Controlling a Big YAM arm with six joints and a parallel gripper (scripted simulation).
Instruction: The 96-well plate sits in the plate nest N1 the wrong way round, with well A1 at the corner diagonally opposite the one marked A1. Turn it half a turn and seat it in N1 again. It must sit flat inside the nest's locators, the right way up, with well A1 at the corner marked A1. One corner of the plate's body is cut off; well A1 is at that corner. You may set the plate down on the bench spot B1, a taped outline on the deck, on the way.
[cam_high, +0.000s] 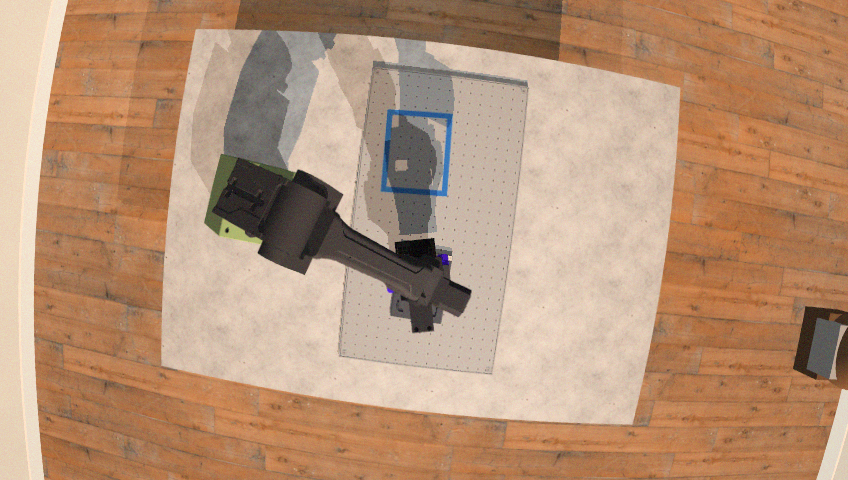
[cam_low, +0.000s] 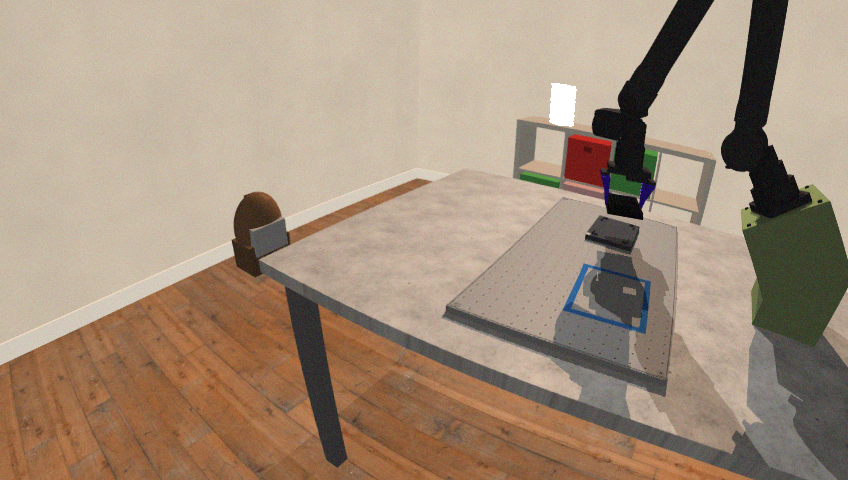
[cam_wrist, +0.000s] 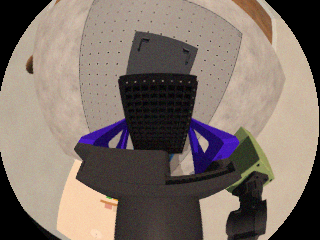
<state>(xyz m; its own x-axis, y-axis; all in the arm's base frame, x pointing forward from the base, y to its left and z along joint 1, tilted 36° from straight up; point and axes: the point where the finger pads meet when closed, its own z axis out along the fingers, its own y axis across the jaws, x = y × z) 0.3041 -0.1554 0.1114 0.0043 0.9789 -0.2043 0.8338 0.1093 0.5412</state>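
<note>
My gripper is now 9 cm above the grey plate nest N1 and 5 cm to the left of it. The rest, counted from my hand: black 96-well plate (right at my hand).
</note>
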